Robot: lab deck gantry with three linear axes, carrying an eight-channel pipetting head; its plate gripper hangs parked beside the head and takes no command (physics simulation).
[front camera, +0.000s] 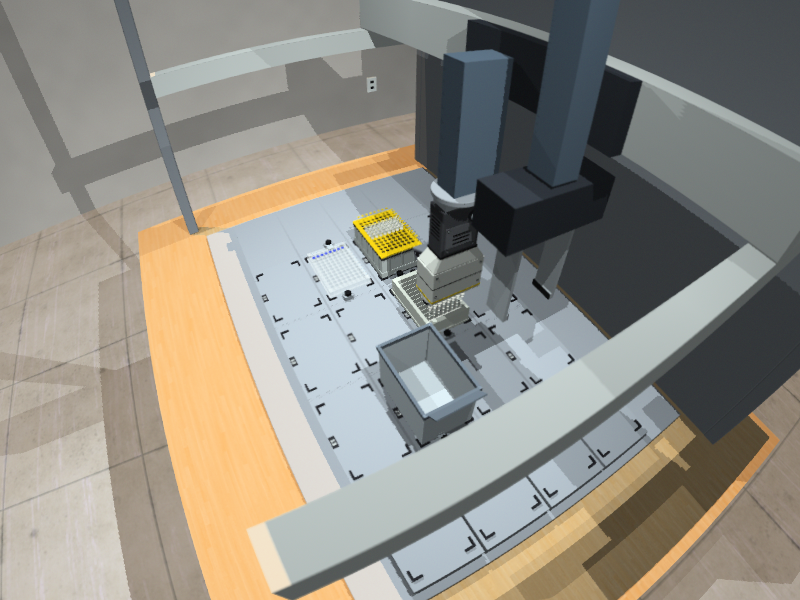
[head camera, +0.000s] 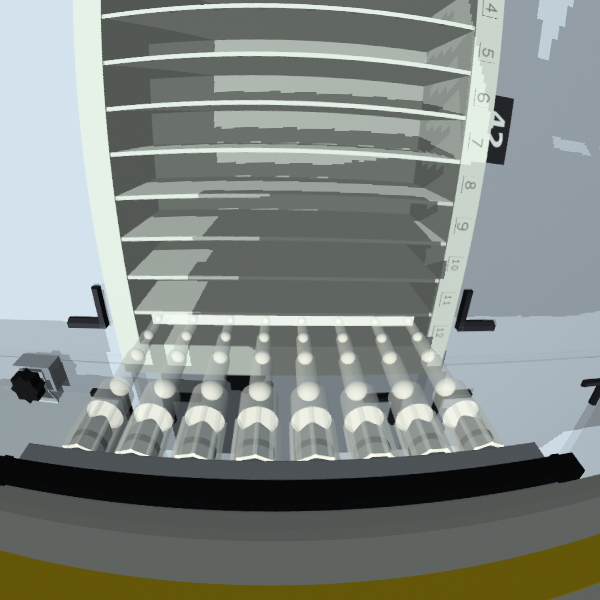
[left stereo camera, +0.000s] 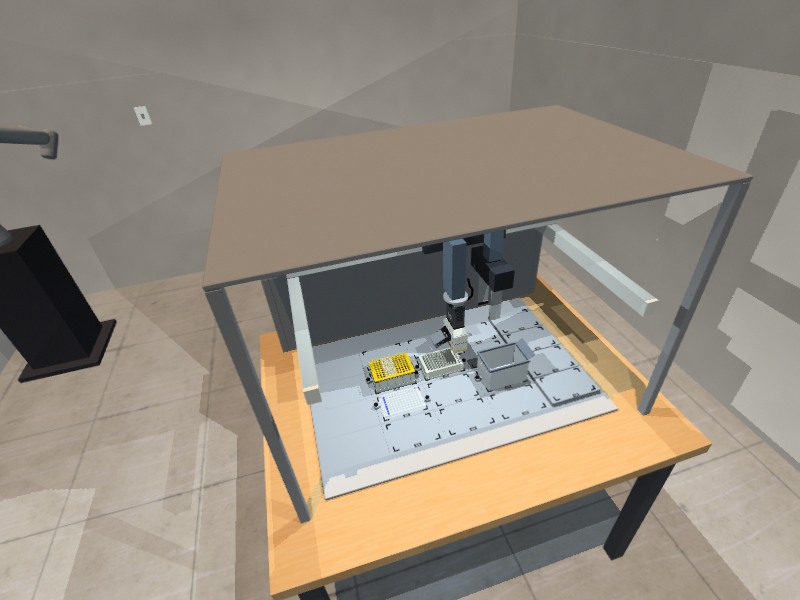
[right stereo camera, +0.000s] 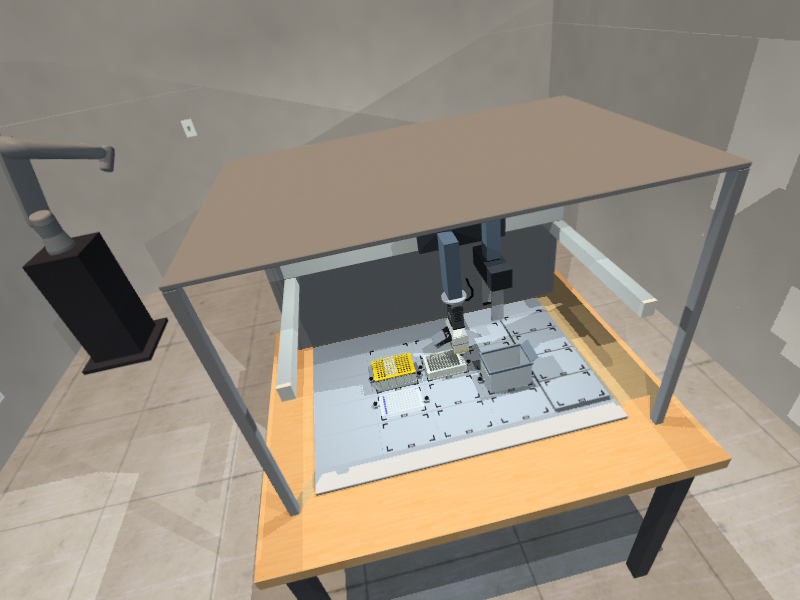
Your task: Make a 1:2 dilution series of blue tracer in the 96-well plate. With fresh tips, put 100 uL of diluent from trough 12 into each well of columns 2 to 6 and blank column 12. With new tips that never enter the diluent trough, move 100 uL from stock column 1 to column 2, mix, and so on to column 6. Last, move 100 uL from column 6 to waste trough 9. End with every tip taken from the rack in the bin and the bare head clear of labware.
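The eight-channel head [front camera: 450, 274] [left stereo camera: 457, 339] [right stereo camera: 458, 339] hangs low over the end of the trough reservoir [front camera: 413, 310] [head camera: 89, 167] [left stereo camera: 442, 371] [right stereo camera: 445, 373]. It carries eight clear tips [head camera: 307, 390], whose lower ends reach down into trough 12 [head camera: 283, 349]. Liquid levels are hard to tell. The plate [front camera: 339, 269] [left stereo camera: 403, 401] [right stereo camera: 401, 401] shows blue in column 1; its other wells look pale. The yellow tip rack [front camera: 394, 264] [left stereo camera: 400, 379] [right stereo camera: 395, 382] holds tips in its middle columns, with empty holes on both sides. My plate gripper [front camera: 522, 302] hangs parked, its two paddles apart and empty.
The grey open bin [front camera: 420, 423] [left stereo camera: 507, 376] [right stereo camera: 510, 379] stands beside the reservoir, on the side away from the tip rack. Black clamp knobs [front camera: 347, 293] [head camera: 27, 385] stand near the labware. Black corner brackets mark the deck positions. A pale beam [front camera: 516, 419] crosses the front view's foreground.
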